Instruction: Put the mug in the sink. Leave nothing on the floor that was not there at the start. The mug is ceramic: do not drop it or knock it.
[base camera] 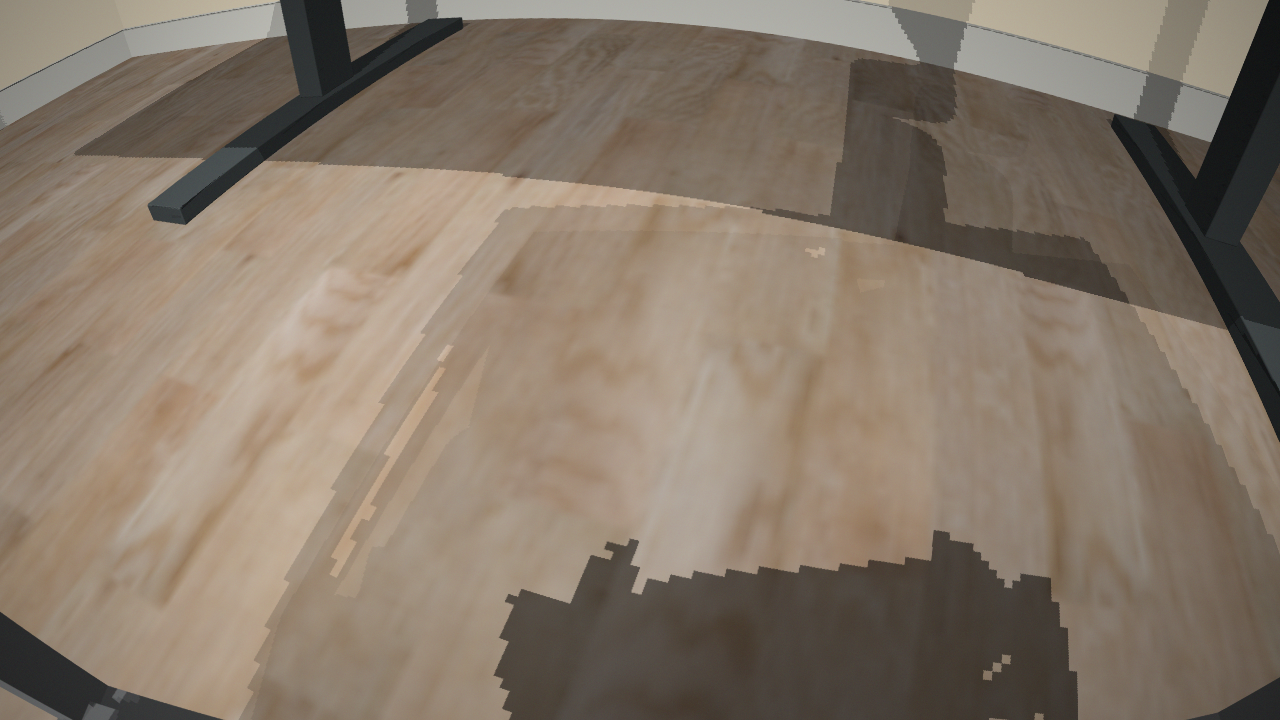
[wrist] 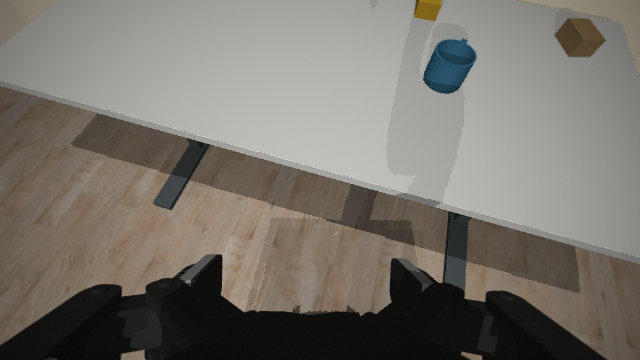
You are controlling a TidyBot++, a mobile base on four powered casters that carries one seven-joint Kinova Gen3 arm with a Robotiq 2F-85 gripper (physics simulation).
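Frame: origin at the arm's base, x left, y back, z up, level; centimetres.
Seen in the pictures: gripper, between the fingertips: [wrist: 307, 275].
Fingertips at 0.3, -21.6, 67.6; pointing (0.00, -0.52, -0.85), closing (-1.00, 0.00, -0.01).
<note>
Pixels of each thing's top centre, then the offset from my fingertips to it, as dx, dy, dz. "*": a spot on its surface instead. Level surfaces: height alone.
- blue mug, centre of its top: [wrist: 458, 48] -32.9, -55.2, -27.2
- white table, height of its surface: dz -35.2
- yellow block, a spot on its surface: [wrist: 428, 9] * -32.0, -78.0, -32.3
- brown block, centre of its top: [wrist: 586, 29] -71.4, -69.4, -30.2
A blue mug [wrist: 449, 67] stands upright on the white table [wrist: 225, 90] in the upper right of the wrist view, its opening up and its small handle on the far side. My gripper [wrist: 307, 275] is open, its two fingertips wide apart with floor showing between them. In the wrist view it is low in the picture, on the near side of the table's front edge, apart from the mug. The sink does not show in either view.
A yellow block [wrist: 428, 9] lies behind the mug, and a brown block [wrist: 580, 38] lies to its right near the table's far corner. Dark table legs with long feet [base camera: 304, 120] [base camera: 1190, 214] [wrist: 181, 175] stand on the wooden floor at left and right.
</note>
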